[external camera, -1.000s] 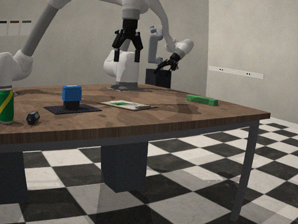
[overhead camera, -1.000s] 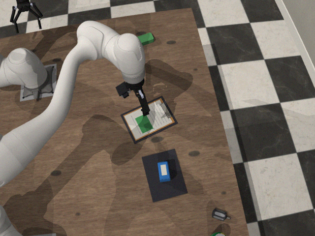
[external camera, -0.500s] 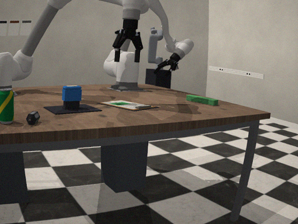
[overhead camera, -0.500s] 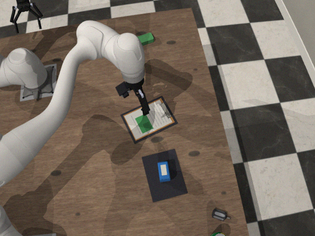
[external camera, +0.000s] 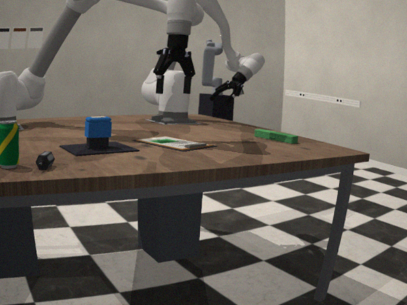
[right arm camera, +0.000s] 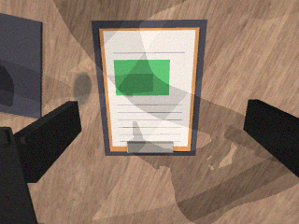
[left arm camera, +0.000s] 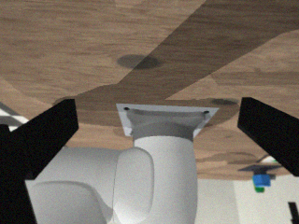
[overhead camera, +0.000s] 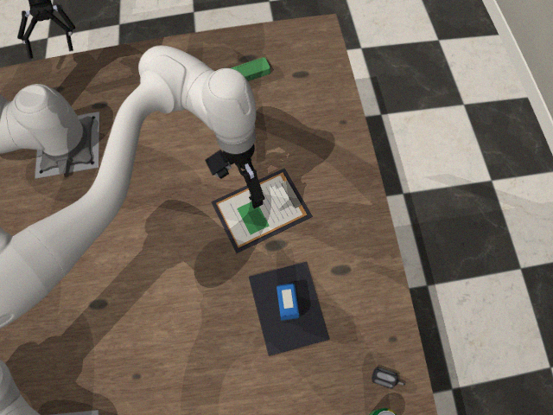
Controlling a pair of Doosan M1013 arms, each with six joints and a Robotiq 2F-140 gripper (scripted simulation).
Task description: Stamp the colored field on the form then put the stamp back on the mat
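My right hand is 70 mm short of the blue stamp, 310 mm to the left of it and 130 mm above it. Also, from my right hand: dark mat 70 mm ahead, 310 mm to the right, 180 mm below.
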